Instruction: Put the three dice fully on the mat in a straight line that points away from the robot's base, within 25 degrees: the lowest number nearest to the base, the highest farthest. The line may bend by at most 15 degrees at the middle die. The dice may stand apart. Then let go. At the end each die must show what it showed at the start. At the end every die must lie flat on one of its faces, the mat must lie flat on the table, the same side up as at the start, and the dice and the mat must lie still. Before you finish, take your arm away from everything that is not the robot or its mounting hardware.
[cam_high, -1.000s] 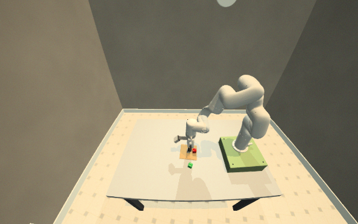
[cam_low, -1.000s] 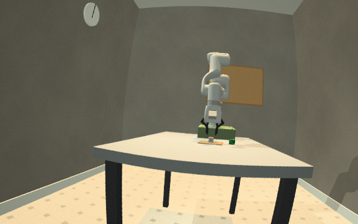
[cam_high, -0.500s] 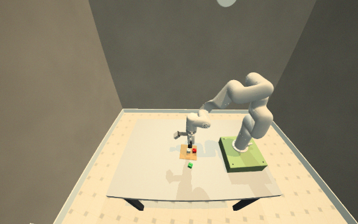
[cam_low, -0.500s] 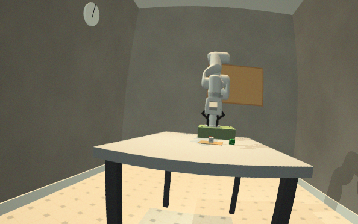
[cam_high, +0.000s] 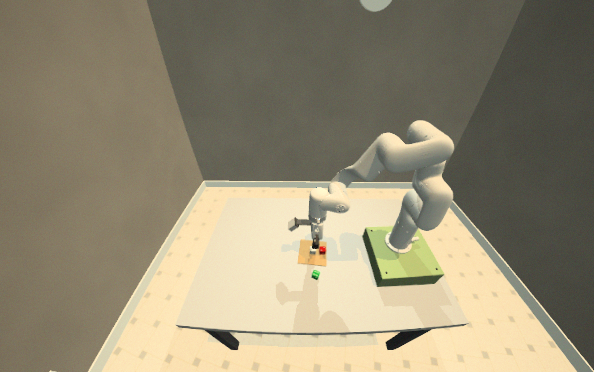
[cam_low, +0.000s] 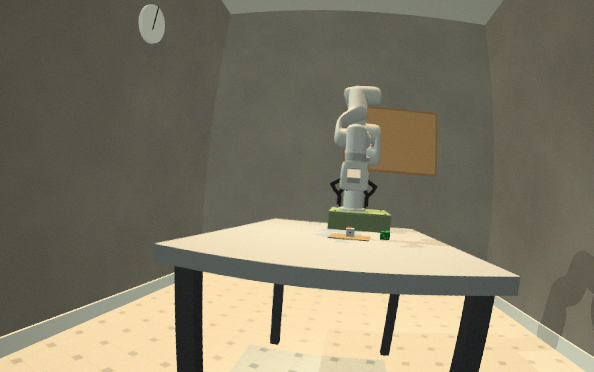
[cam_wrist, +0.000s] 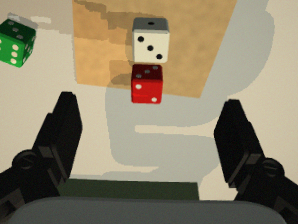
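Right now my hand is 1 cm short of the green die, 13 cm to the right of it and 10 cm above it. The rest, counted from my hand: red die: 4 cm behind, 1 cm to the left, 10 cm below; then white die: 10 cm below; then mat: 11 cm below.
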